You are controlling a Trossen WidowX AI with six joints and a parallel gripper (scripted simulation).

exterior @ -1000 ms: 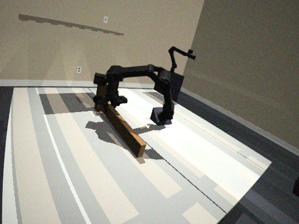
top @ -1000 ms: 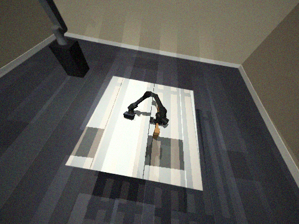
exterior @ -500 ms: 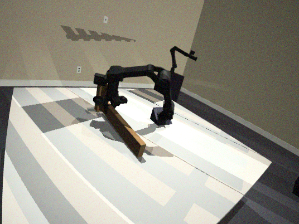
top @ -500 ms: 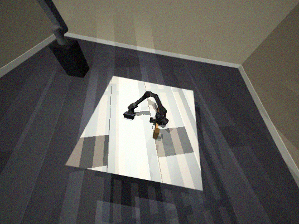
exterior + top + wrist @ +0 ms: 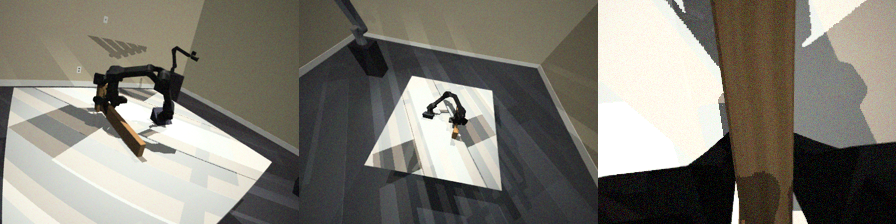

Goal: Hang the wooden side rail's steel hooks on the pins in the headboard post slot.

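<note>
Now: the headboard post 13 cm to the right of my gripper tip and 4 cm above it.
</note>
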